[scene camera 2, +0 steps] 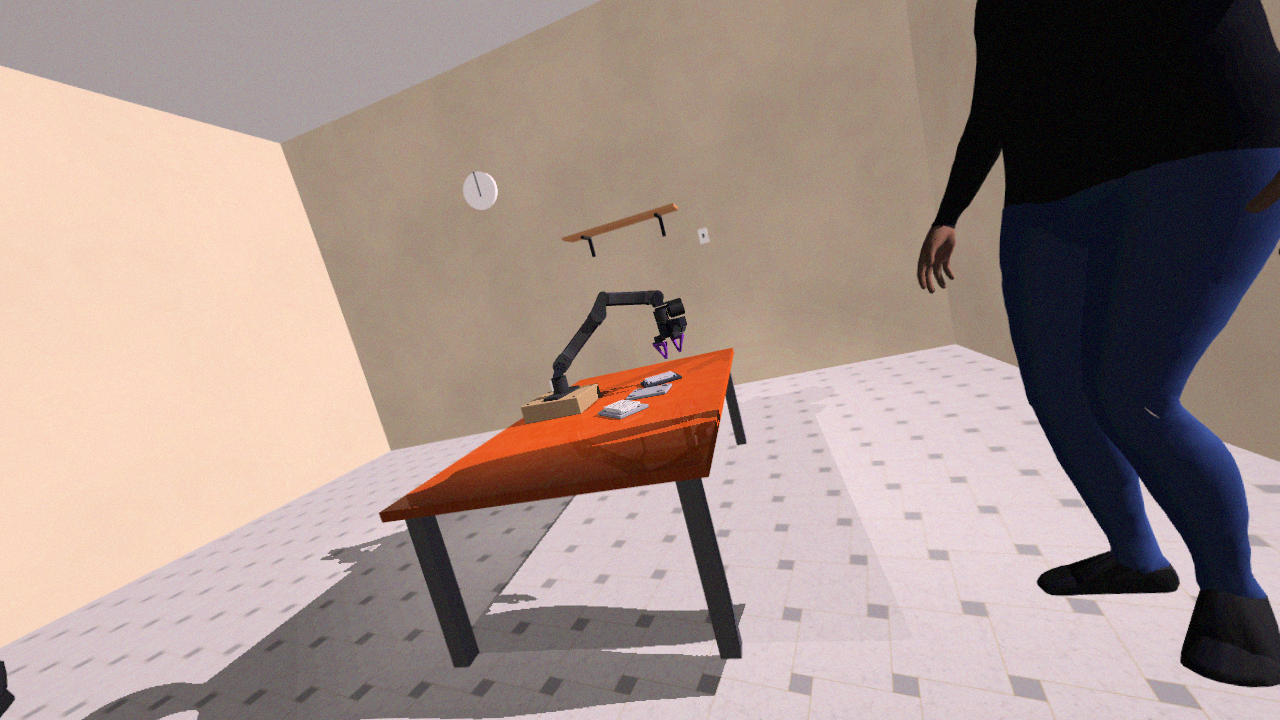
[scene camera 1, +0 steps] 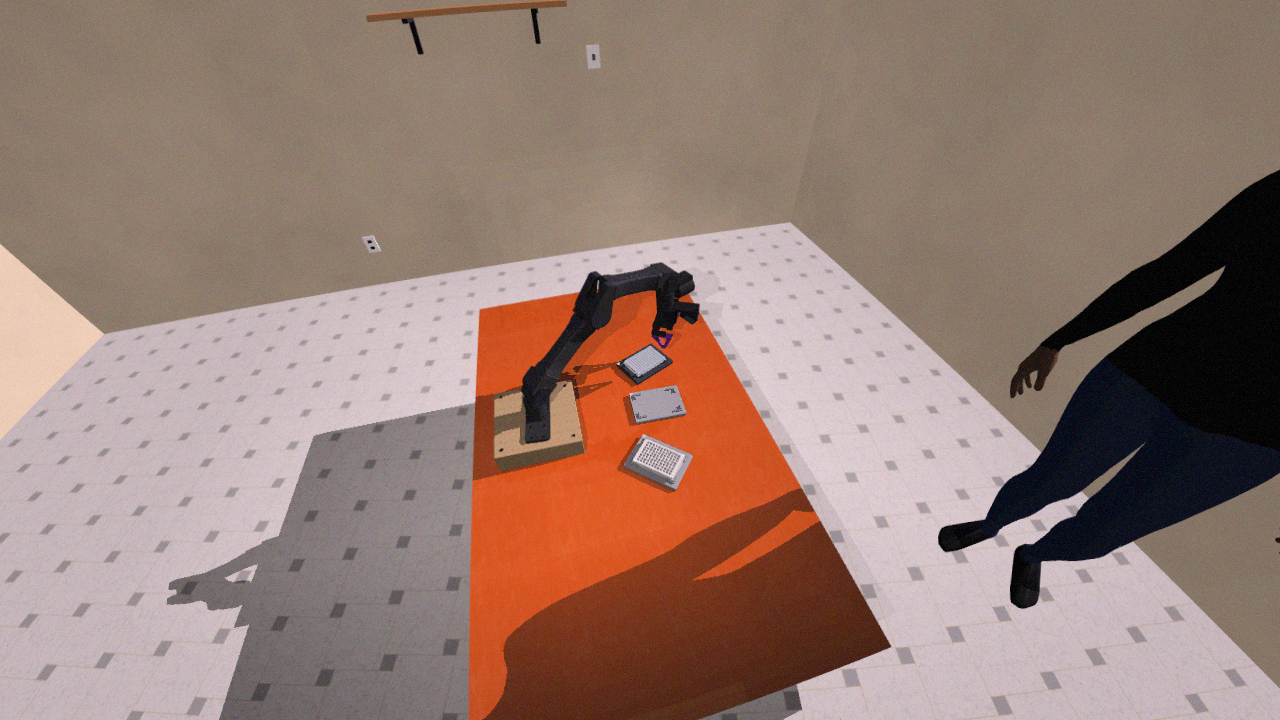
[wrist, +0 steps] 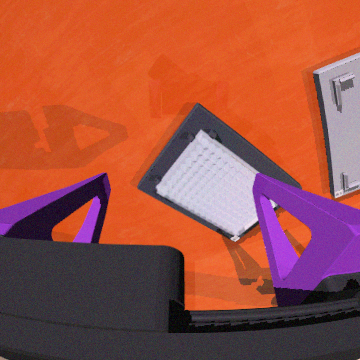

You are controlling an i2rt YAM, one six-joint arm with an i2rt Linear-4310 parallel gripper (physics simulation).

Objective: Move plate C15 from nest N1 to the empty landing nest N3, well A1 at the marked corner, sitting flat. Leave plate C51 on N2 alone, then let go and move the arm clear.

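Observation:
My gripper (scene camera 1: 663, 340) (scene camera 2: 671, 352) (wrist: 181, 180) is open and empty, with purple fingers. It hangs above the far dark nest (scene camera 1: 639, 379) (wrist: 230, 135), which bears a pale well plate (scene camera 1: 646, 360) (scene camera 2: 662, 377) (wrist: 210, 185). In the wrist view the plate lies right of centre between the fingertips, turned relative to them, and the right finger covers part of its edge. The middle light grey nest (scene camera 1: 657, 404) (scene camera 2: 650, 392) (wrist: 347, 125) is empty. A white well plate (scene camera 1: 660, 455) (scene camera 2: 619, 408) sits on the near grey nest (scene camera 1: 676, 480). The plate and nest labels are not readable.
The arm's wooden base block (scene camera 1: 559, 448) (scene camera 2: 554, 411) stands left of the nests on the orange table (scene camera 1: 537, 537) (scene camera 2: 501, 456). A person (scene camera 1: 1199, 358) (scene camera 2: 1118, 268) stands right of the table. A wall shelf (scene camera 1: 465, 10) (scene camera 2: 622, 222) is behind.

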